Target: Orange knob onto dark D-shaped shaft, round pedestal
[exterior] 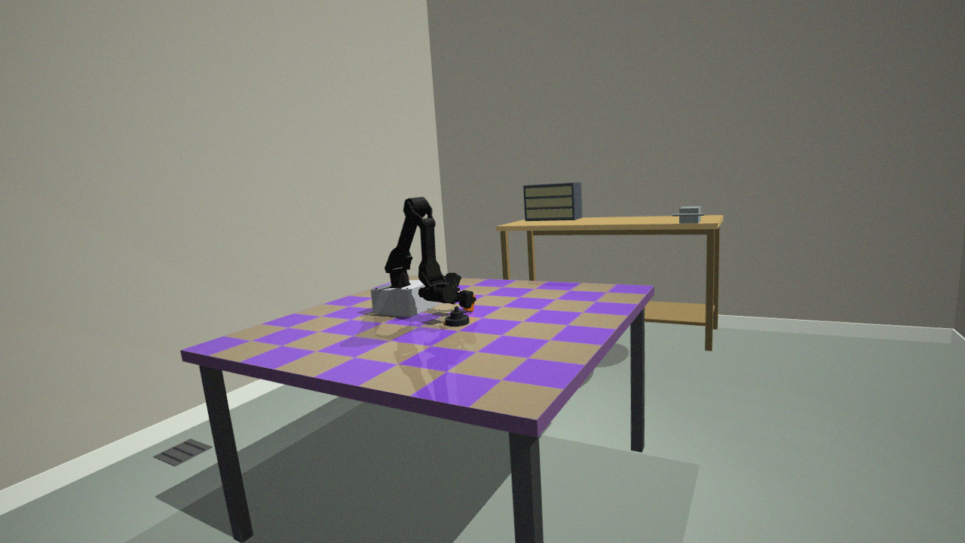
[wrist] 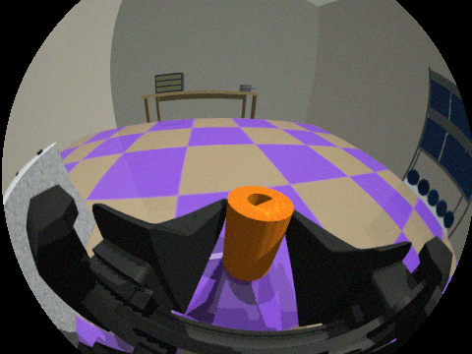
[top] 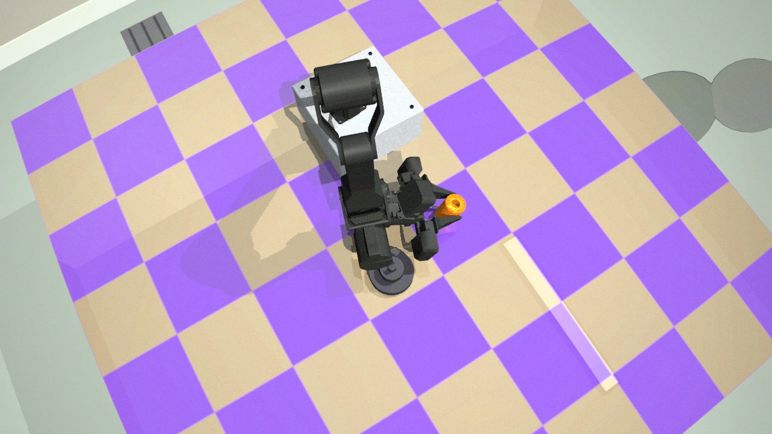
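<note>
Now: the orange knob 1 cm behind my gripper tip, 2 cm to the right of it and 1 cm below it. Round my gripper tip: D-shaped shaft 2 cm ahead, 17 cm to the right, 2 cm below.
</note>
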